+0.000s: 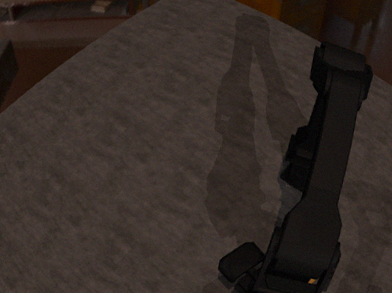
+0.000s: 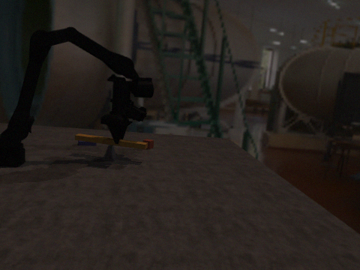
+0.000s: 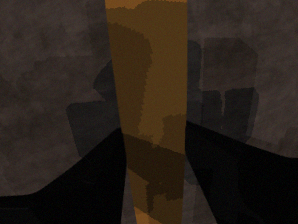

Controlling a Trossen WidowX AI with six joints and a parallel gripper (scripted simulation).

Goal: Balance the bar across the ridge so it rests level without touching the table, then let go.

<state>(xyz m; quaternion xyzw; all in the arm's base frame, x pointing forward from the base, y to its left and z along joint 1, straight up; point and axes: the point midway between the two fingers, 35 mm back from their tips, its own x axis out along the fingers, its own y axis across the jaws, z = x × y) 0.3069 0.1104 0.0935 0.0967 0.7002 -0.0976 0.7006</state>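
Now: the orange bar 30 mm behind my gripper tip and 10 mm to the left of it. Also, from my gripper tip: small purple block (200 mm to the left, 130 mm behind, 50 mm below); then small red block (200 mm to the left, 110 mm ahead, 40 mm below).
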